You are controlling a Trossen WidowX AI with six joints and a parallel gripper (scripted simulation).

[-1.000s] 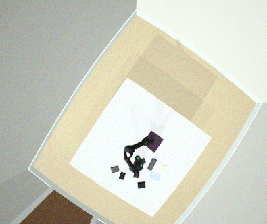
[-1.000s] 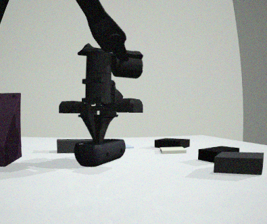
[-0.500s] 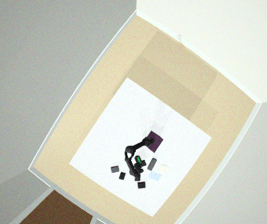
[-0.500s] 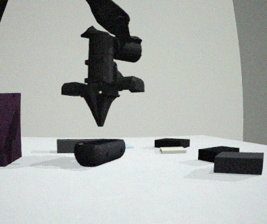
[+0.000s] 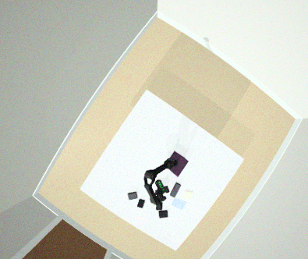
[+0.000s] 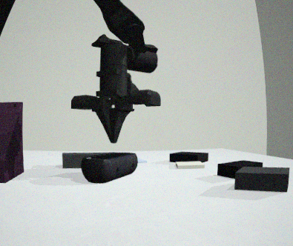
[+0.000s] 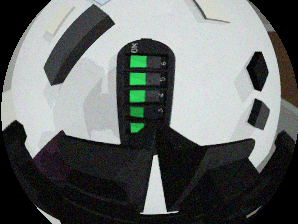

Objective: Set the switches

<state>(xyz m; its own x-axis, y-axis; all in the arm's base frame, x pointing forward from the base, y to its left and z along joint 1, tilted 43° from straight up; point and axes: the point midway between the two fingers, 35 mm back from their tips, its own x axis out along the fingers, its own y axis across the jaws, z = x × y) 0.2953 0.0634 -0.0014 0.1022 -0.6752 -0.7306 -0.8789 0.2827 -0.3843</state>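
My gripper tip is 8 cm past the grey block, 16 cm to the right of it and 6 cm above it. The rest, counted from my gripper tip: black block (27 cm ahead, 2 cm to the right, 6 cm below); then cream plate (19 cm ahead, 14 cm to the left, 7 cm below); then light blue piece (3 cm ahead, 30 cm to the left, 7 cm below).
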